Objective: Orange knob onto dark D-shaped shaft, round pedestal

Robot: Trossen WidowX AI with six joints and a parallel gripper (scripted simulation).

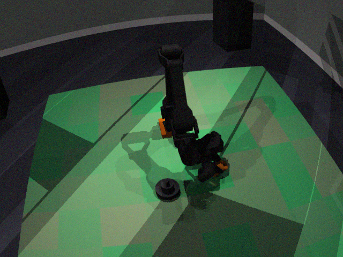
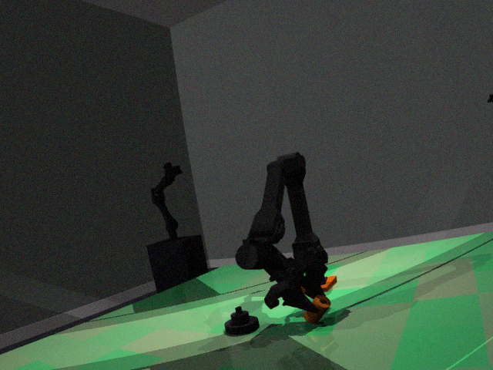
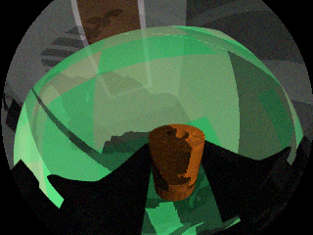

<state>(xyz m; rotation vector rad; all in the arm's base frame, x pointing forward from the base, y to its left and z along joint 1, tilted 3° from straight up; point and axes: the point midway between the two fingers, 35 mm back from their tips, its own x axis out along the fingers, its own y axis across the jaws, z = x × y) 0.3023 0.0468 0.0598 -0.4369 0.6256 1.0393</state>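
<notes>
Right now the orange knob is 1 cm to the right of my gripper tip and 1 cm behind it. Round my gripper tip: dark round pedestal: 21 cm to the right, 1 cm below, 1 cm behind.
</notes>
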